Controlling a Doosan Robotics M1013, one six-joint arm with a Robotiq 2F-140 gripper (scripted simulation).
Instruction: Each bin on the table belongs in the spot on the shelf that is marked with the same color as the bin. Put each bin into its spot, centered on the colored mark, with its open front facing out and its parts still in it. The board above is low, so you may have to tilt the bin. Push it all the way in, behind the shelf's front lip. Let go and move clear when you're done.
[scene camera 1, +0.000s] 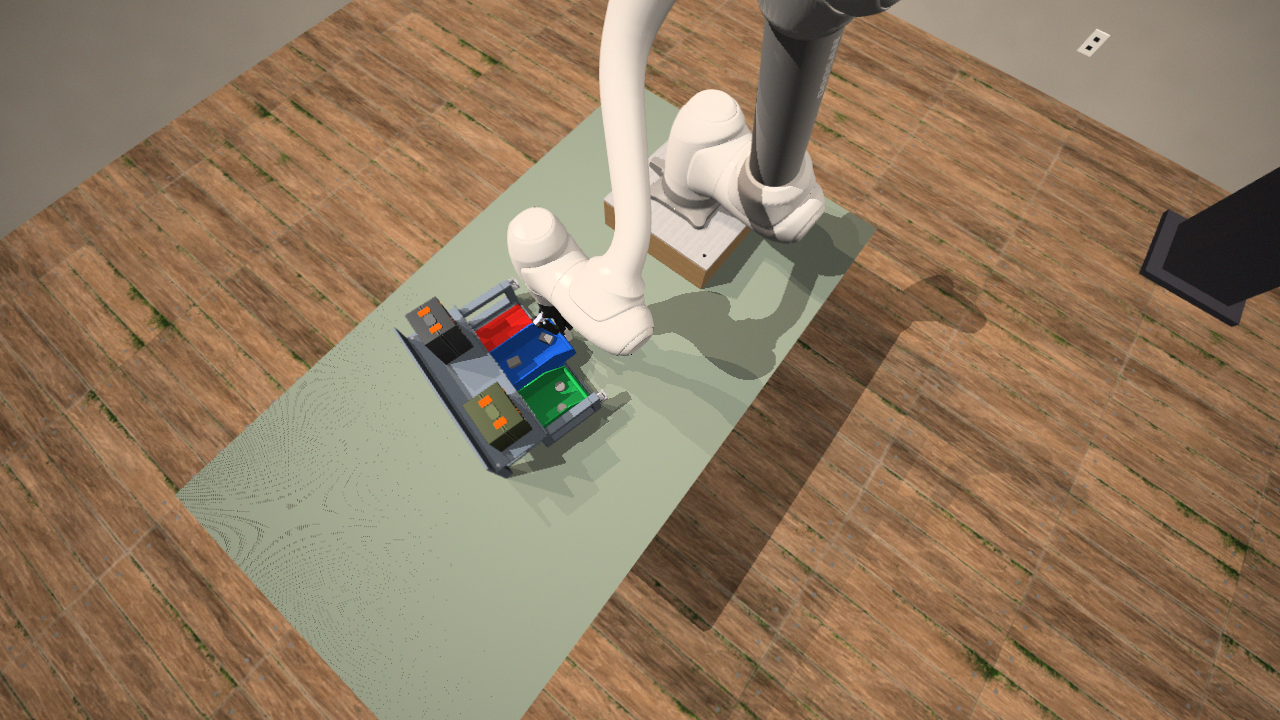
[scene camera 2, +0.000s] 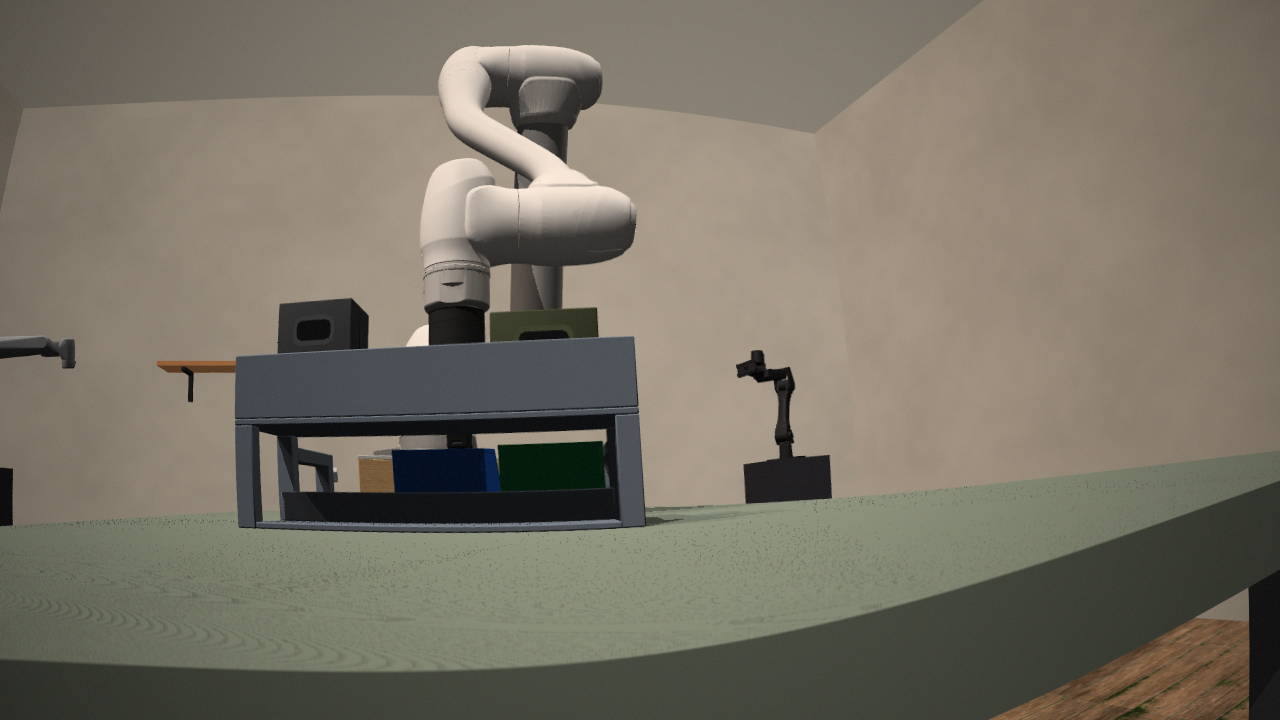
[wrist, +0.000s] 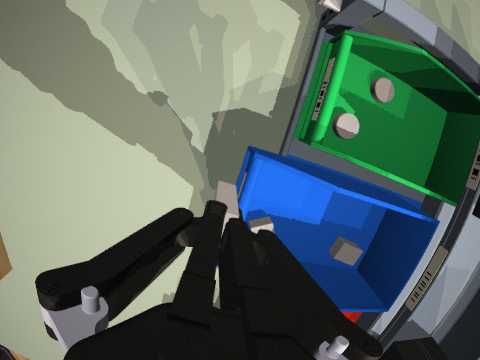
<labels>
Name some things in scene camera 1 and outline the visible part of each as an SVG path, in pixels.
My gripper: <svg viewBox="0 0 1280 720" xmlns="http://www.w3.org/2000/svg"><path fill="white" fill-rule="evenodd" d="M537 302L539 305L539 315L531 319L536 327L544 328L554 335L560 332L568 342L572 340L571 330L573 327L562 317L560 312L554 306L543 306Z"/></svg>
A green bin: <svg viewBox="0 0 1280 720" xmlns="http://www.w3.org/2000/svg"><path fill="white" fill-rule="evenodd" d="M563 367L544 372L517 391L544 429L588 397L572 374ZM565 404L567 407L558 413L557 406L561 403ZM559 381L565 384L565 390L563 392L558 392L555 389L555 384Z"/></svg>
An olive box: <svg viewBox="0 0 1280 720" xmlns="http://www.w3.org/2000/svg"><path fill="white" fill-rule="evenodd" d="M495 382L463 404L463 407L487 443L502 452L530 432L532 427L498 382Z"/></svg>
A black box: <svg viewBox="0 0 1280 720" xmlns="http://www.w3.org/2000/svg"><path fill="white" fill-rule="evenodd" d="M433 297L406 314L405 317L423 344L447 365L473 348L473 345L457 327L451 316L447 314L440 301Z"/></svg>
</labels>
